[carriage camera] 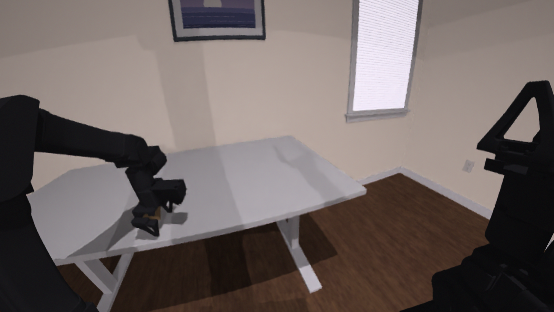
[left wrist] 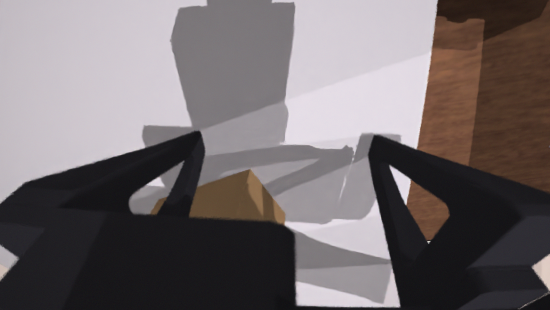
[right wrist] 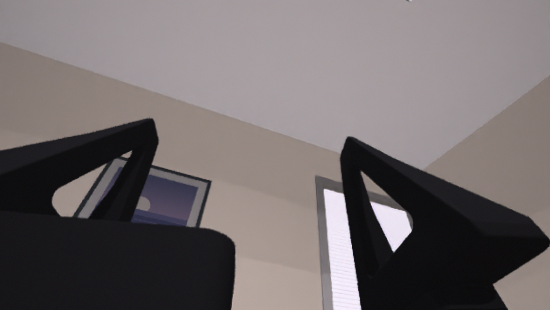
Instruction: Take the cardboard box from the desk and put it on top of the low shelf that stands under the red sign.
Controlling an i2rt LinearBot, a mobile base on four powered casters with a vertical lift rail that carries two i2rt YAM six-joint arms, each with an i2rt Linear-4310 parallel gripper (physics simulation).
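Frame: origin at the left arm's base, x up, y right, z ahead, level; metres.
Seen in the pictures: left gripper, fingertip midpoint: [carriage camera: 163, 223] [left wrist: 286, 142]; right gripper, fingertip midpoint: [right wrist: 251, 138].
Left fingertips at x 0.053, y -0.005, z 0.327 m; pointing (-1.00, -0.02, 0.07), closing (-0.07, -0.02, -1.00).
A point is followed by its place in that frame.
The brown cardboard box [carriage camera: 152, 215] [left wrist: 227, 197] @(x 0.070, y -0.034, z 0.360 m) sits on the white desk [carriage camera: 260, 175] @(x 0.050, y 0.304, z 0.593 m) [left wrist: 90, 75] @(x 0.050, y 0.032, z 0.434 m), near its front edge. In the carriage camera it is mostly hidden by my left gripper. My left gripper [carriage camera: 163, 220] @(x 0.053, y -0.005, z 0.328 m) [left wrist: 286, 142] @(x 0.053, y -0.005, z 0.328 m) is open, pointing down low over the desk. In the left wrist view the box lies between the fingers, nearer the left finger, its lower part hidden by the gripper body. My right gripper [carriage camera: 540, 89] [right wrist: 251, 138] @(x 0.437, y 0.638, z 0.042 m) is open and empty, raised at the right and pointing up. The low shelf and the red sign do not show.
A framed picture [carriage camera: 218, 37] @(x 0.716, y 0.103, z 1.080 m) [right wrist: 170, 197] @(x 0.987, y 0.210, z 1.106 m) hangs on the wall behind the desk. A window [carriage camera: 382, 60] @(x 0.629, y 1.437, z 1.424 m) [right wrist: 340, 250] @(x 0.912, y 1.210, z 1.368 m) is to its right. A desk leg [carriage camera: 300, 260] stands on the brown wood floor [carriage camera: 390, 240] @(x -0.670, y 1.231, z 0.656 m). A wall outlet [carriage camera: 468, 166] @(x -0.272, y 2.252, z 0.924 m) is on the right wall.
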